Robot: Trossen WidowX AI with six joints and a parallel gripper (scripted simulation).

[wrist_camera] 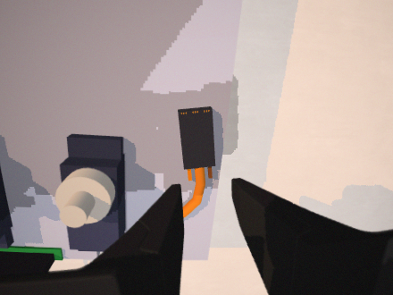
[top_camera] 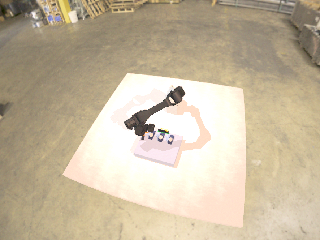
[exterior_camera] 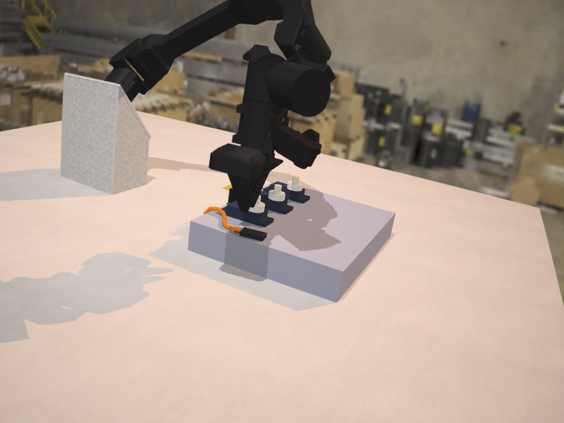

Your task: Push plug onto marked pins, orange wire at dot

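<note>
The yellow band lies 80 mm behind my gripper tip, 160 mm to the left of it and 10 mm below it. The rest, counted from my gripper tip: black header: 80 mm behind, 130 mm to the left, 20 mm below; then pale holder block: 80 mm ahead, 140 mm to the left, 60 mm below; then dot: 80 mm behind, 160 mm to the left, 10 mm below.
</note>
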